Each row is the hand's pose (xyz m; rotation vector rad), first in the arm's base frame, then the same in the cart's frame.
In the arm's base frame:
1: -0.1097 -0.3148 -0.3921 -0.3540 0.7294 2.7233
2: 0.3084 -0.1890 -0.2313 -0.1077 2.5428 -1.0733
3: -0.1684 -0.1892 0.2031 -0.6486 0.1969 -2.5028
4: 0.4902 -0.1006 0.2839 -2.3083 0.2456 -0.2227
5: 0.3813 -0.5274 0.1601 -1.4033 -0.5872 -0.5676
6: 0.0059 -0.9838 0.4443 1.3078 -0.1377 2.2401
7: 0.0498 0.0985 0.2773 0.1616 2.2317 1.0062
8: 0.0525 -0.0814 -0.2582 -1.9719 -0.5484 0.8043
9: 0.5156 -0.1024 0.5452 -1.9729 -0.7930 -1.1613
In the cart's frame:
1: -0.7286 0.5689 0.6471 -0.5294 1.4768 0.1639
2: -0.5767 0.5588 1.0867 1.8380 0.2849 -2.3868
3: -0.2976 0.9982 0.7058 -0.1898 0.9331 1.4645
4: -0.2428 0.9008 1.3658 1.1883 -1.2373 1.5824
5: -0.6565 1.0515 1.2413 1.8755 0.0475 1.5596
6: -0.8500 1.5993 0.9371 -0.5137 0.0765 0.6164
7: -0.0376 0.8637 0.9298 0.6765 0.8850 -1.2265
8: -0.4766 0.5228 0.8289 2.3326 -1.4792 0.8714
9: -0.1062 1.1114 1.4426 1.2436 -0.1062 1.0292

